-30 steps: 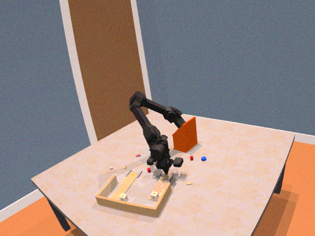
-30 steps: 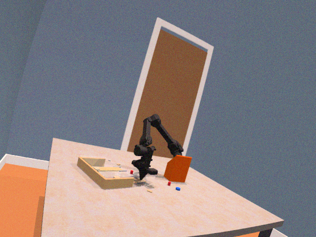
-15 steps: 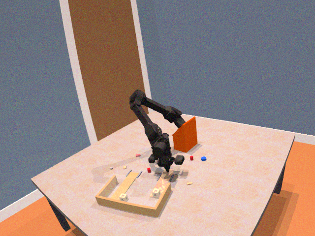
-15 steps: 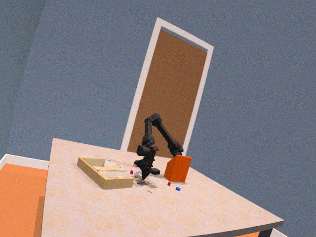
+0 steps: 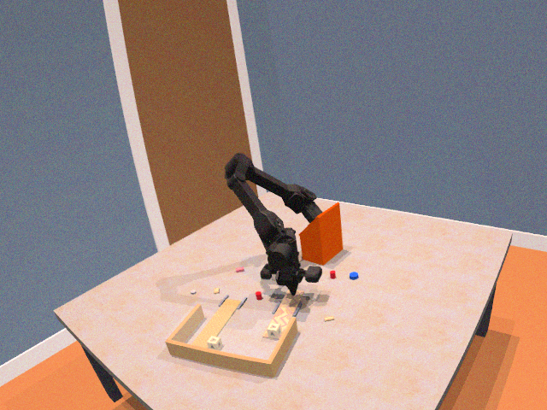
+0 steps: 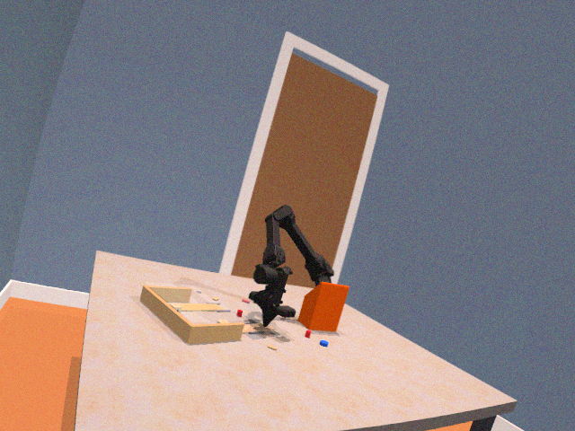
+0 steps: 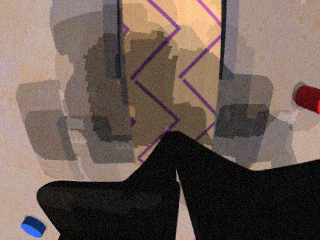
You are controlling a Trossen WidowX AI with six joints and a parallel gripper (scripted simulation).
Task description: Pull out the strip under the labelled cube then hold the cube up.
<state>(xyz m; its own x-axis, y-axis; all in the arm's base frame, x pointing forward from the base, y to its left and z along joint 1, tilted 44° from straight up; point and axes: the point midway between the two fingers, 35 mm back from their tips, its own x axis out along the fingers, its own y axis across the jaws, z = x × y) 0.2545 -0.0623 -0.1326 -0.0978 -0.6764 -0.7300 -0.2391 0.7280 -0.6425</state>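
My gripper tip is 9 cm short of the strip and 2 cm to the right of it. Also, from my gripper tip: pink piece (6 cm behind, 27 cm to the right); blue disc (17 cm behind, 14 cm to the left).
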